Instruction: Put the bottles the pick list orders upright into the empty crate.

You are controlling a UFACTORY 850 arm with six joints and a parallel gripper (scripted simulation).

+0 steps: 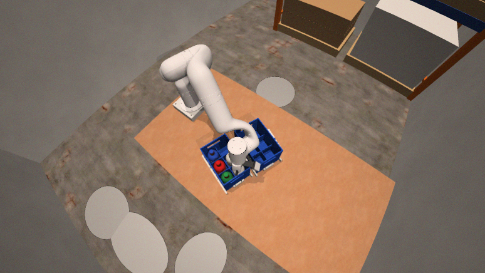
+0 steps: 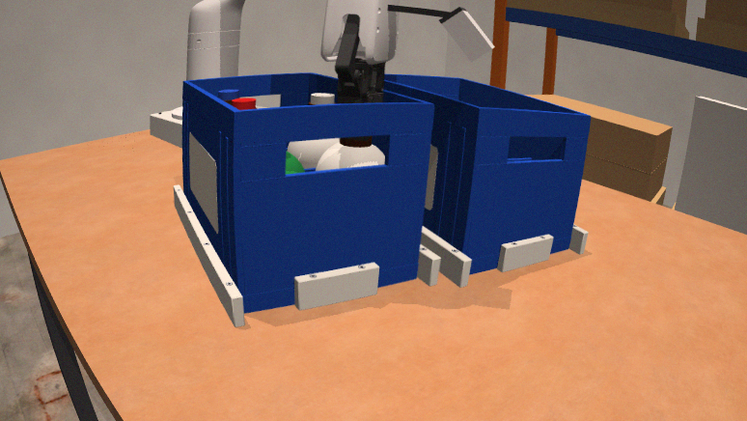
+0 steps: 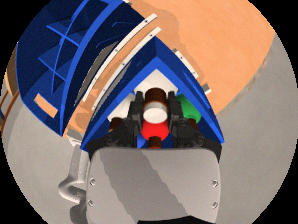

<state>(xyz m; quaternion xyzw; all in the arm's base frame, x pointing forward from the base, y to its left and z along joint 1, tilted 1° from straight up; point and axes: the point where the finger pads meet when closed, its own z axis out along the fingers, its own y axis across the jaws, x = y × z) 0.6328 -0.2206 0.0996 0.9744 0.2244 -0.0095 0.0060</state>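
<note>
The green bottle is 8 cm to the right of my hand, 7 cm below it and 3 cm behind it. Round my hand: white-label bottle (8 cm behind, 7 cm below, 3 cm to the left); then blue-label bottle (19 cm behind, 7 cm below, 2 cm to the right); then red bottle (11 cm behind, 7 cm below, 5 cm to the right).
</note>
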